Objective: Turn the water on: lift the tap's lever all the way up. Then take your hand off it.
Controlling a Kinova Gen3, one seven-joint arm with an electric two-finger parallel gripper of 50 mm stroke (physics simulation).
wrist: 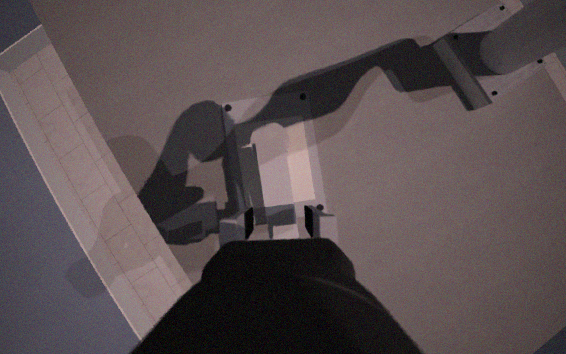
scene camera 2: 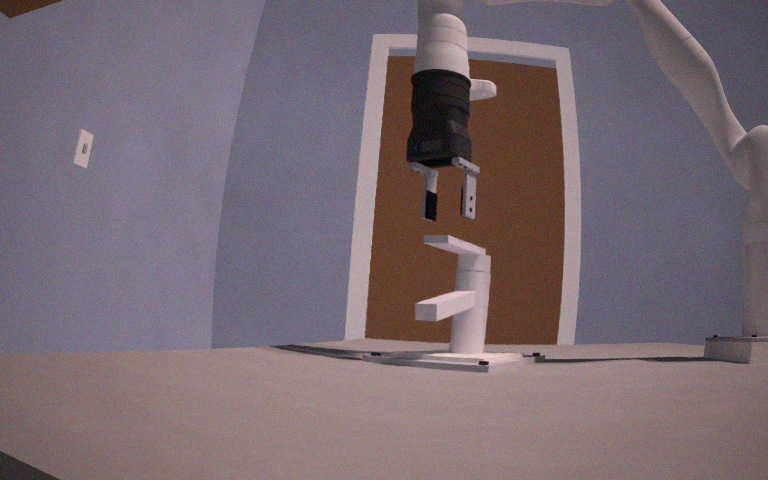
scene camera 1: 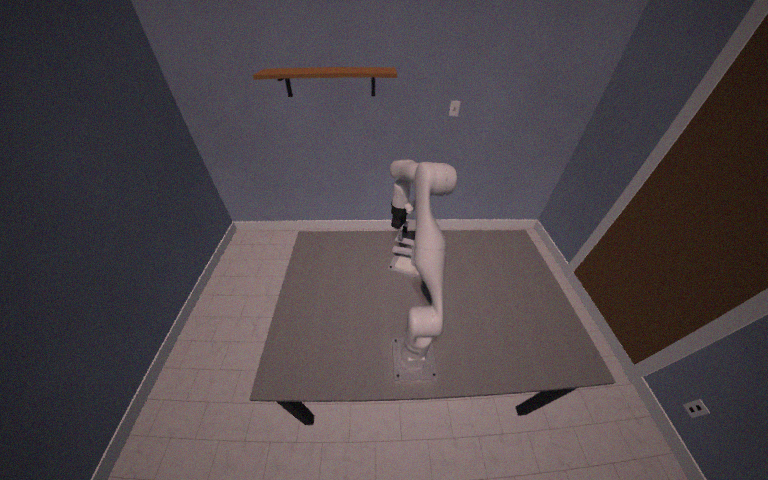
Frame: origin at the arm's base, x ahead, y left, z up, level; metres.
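Seen in the pictures: gripper, between the fingertips: [wrist: 279, 217] [scene camera 2: 447, 218] [scene camera 1: 402, 235]; arm's base, origin of its link: [wrist: 500, 52] [scene camera 2: 766, 335] [scene camera 1: 412, 357].
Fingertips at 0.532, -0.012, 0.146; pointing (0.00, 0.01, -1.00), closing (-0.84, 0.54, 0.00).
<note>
Offsets run from my fingertips to a thing's top centre, as dx, dy, dz. "spot": to the spot under its first point. Level surfaces: height alone.
The white tap {spot: -0.039, -0.050, -0.124} [scene camera 2: 470, 322] stands upright on a square base plate [scene camera 2: 430, 363] [wrist: 319, 175]. Its flat lever {-0.013, -0.023, -0.025} [scene camera 2: 453, 244] [wrist: 276, 175] sits on top, with its free end slightly higher than the end at the tap's body. The spout {-0.007, -0.011, -0.082} [scene camera 2: 444, 306] sticks out below the lever. My gripper [scene camera 2: 449, 219] [wrist: 279, 217] is open and empty, pointing down. In scene camera 2 its fingertips are a little above the lever's free end, apart from it. In the wrist view the lever's free end lies below and between the fingers. In scene camera 1 the arm hides part of the tap.
The arm's base [scene camera 1: 415, 362] is bolted near the front edge of the grey table {dz -0.181} [scene camera 1: 339, 316]. A wooden shelf [scene camera 1: 325, 72] hangs on the back wall, beside a wall switch [scene camera 1: 454, 108] [scene camera 2: 83, 148]. A brown door [scene camera 2: 470, 135] stands behind the tap in scene camera 2.
</note>
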